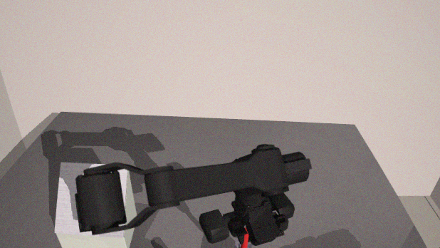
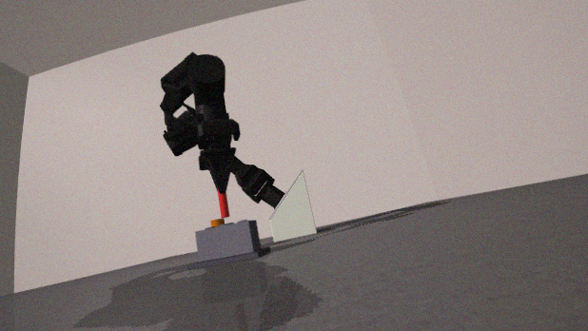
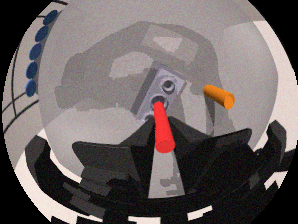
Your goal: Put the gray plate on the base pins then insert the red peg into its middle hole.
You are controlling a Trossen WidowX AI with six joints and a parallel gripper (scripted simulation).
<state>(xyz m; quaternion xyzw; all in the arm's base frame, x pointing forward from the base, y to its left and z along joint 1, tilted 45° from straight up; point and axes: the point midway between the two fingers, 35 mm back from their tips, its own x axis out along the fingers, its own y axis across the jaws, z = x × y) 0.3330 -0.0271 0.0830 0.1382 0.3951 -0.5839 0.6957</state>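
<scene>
My gripper tip is now 7 cm above the gray plate. From my gripper tip the other things lie so: dark base 10 cm below; then red peg right at my gripper tip; then small orange block 11 cm behind, 7 cm below, 5 cm to the right.
</scene>
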